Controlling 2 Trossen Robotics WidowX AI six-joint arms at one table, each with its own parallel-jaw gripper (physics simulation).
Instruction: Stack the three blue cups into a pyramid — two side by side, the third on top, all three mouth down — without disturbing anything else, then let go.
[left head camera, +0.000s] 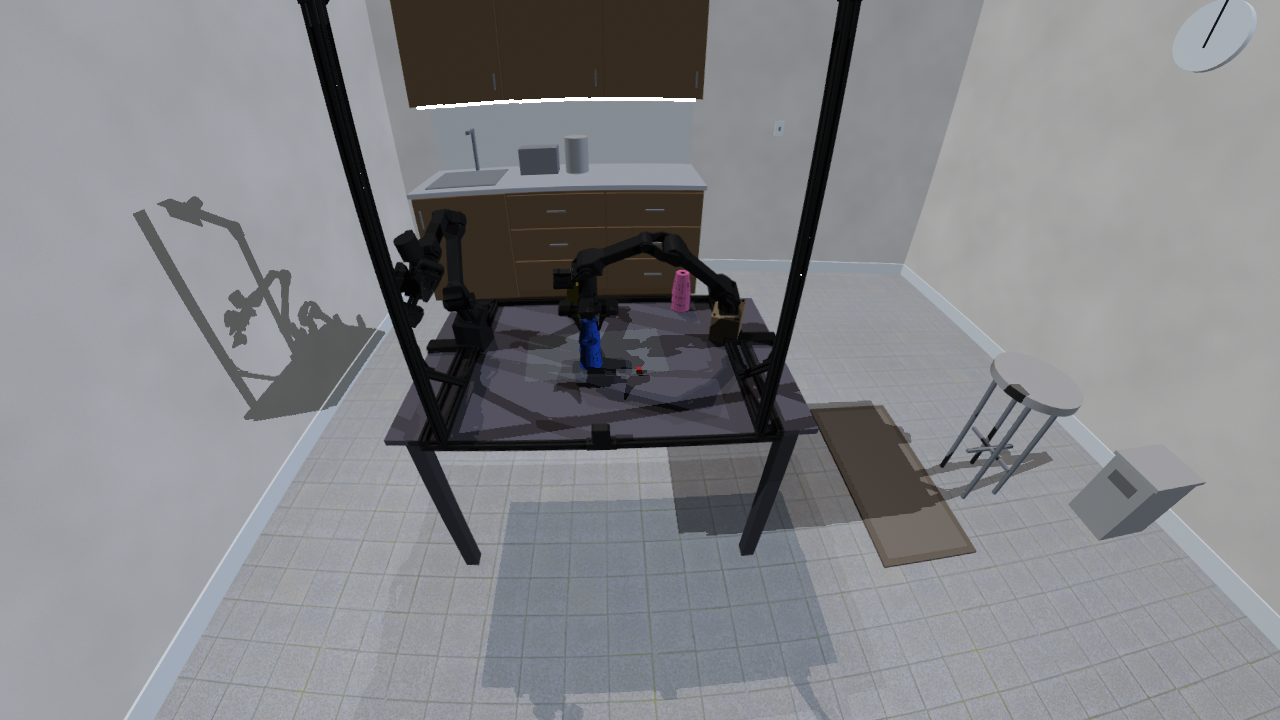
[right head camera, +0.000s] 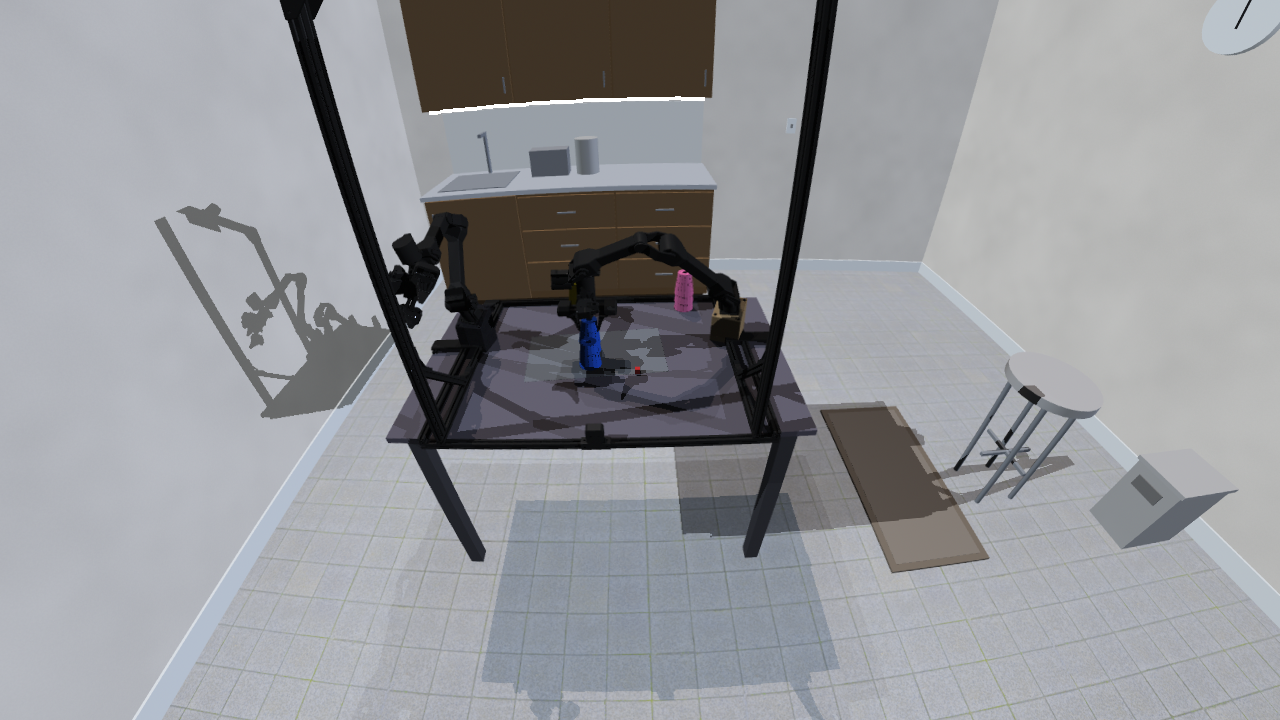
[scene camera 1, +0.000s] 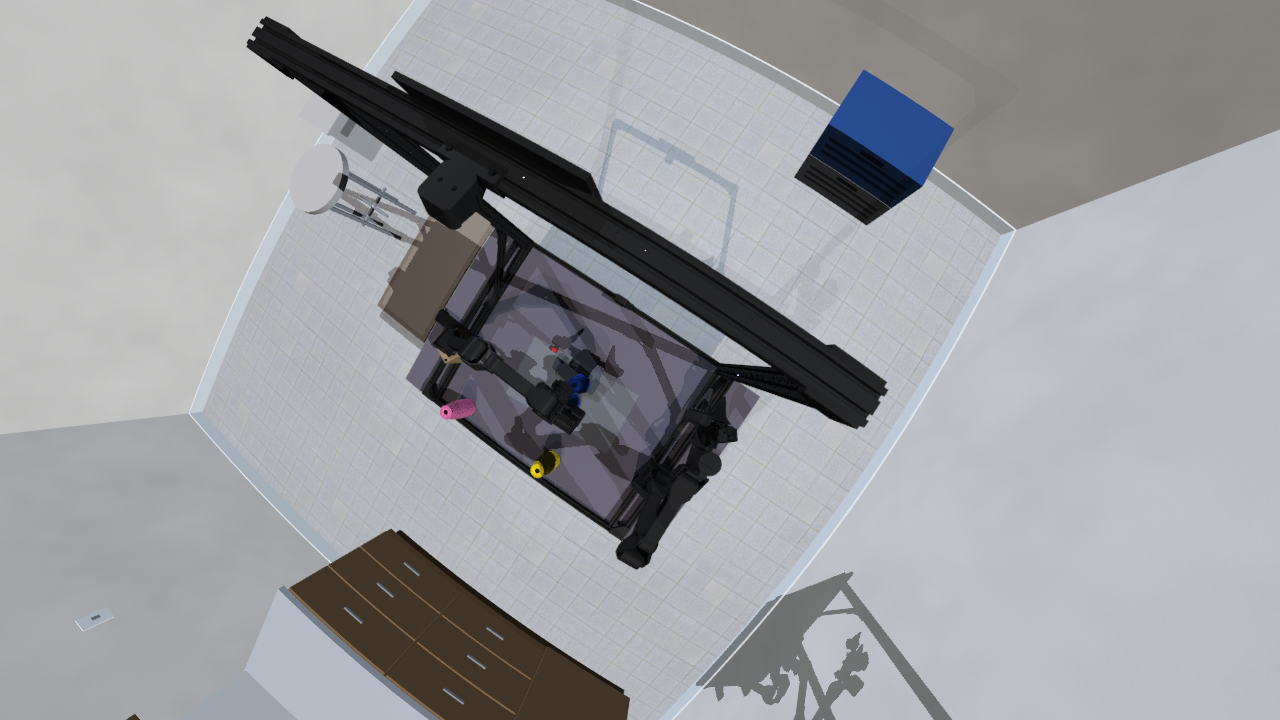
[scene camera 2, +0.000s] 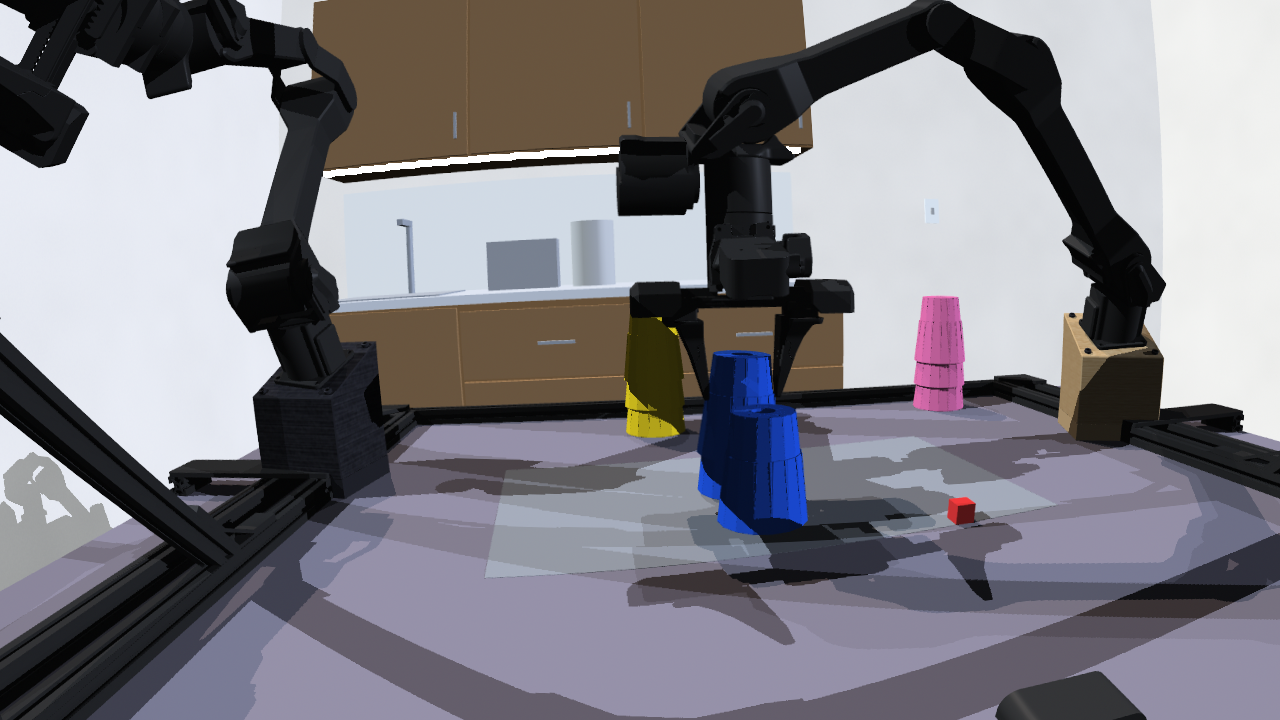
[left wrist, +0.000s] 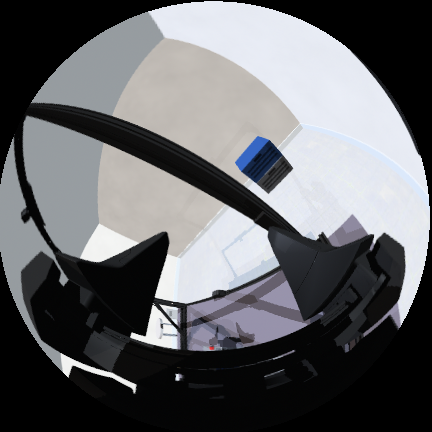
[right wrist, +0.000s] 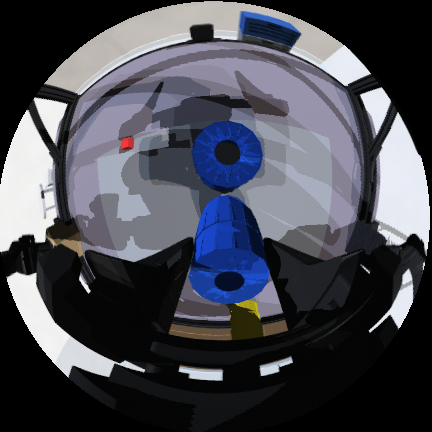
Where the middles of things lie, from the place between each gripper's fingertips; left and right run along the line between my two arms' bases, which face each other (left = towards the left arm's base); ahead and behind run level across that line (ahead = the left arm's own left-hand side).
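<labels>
Left hand: 35 cm above the pale mat (scene camera 2: 565, 520), 40 cm left of it, 31 cm short of it.
Right hand: 80 mm above the pale mat, 10 mm past it, 10 mm left of it. By its middle, the mat is nearer to my right hand than to my left hand.
</labels>
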